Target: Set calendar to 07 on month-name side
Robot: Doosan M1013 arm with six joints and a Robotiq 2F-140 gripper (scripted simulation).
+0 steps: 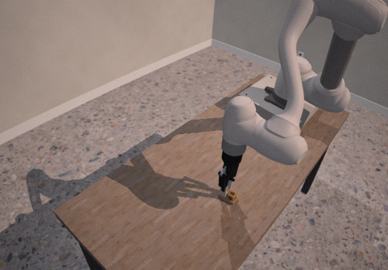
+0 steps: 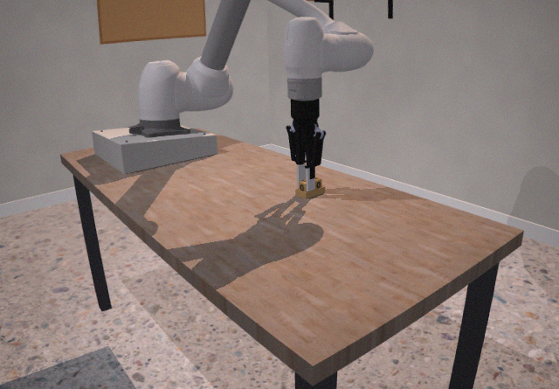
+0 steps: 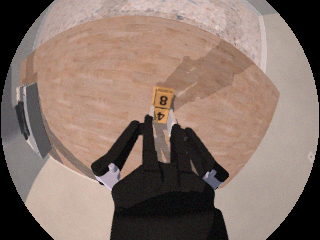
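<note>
Right now my hand is 2 cm to the right of the tray and 4 cm above it.
</note>
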